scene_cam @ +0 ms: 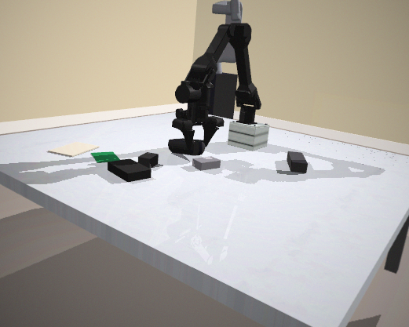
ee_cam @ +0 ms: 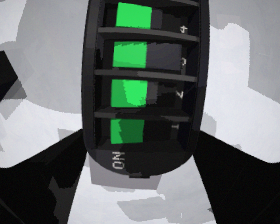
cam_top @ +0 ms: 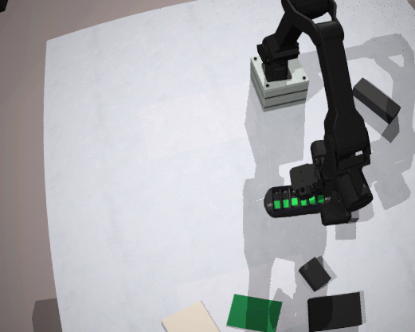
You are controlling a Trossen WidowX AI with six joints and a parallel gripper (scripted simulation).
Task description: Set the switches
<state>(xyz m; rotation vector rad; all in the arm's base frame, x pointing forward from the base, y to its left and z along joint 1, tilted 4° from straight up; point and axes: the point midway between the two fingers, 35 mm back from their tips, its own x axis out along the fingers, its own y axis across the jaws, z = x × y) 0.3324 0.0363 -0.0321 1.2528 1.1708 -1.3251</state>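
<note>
Now: the grey block 2 cm ahead of my gripper tip, 6 cm to the left of it and 3 cm below it. The rest, counted from my gripper tip: green card 22 cm ahead, 20 cm to the right, 5 cm below; dark flat box 26 cm ahead, 3 cm to the right, 3 cm below; small dark cube 17 cm ahead, 5 cm to the right, 3 cm below.
</note>
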